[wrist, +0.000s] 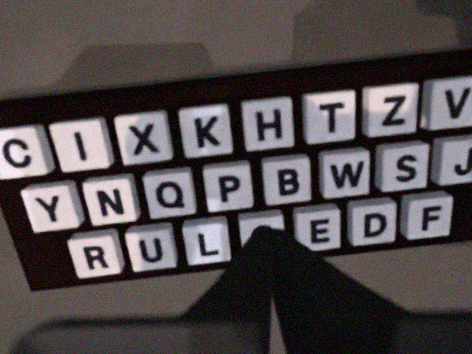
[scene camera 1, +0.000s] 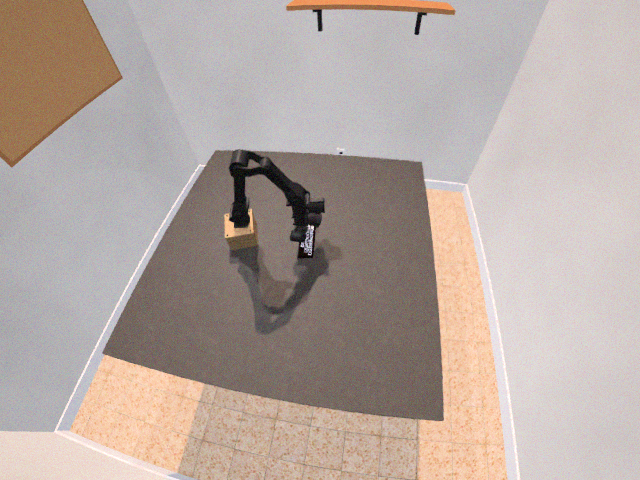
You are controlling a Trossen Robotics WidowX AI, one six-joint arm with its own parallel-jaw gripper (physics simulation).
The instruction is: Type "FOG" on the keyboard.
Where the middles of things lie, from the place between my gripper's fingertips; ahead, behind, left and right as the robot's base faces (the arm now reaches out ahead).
My gripper is now 20 mm short of the dark keyboard (wrist: 139, 182), 10 mm to the left of it and 10 mm above it.
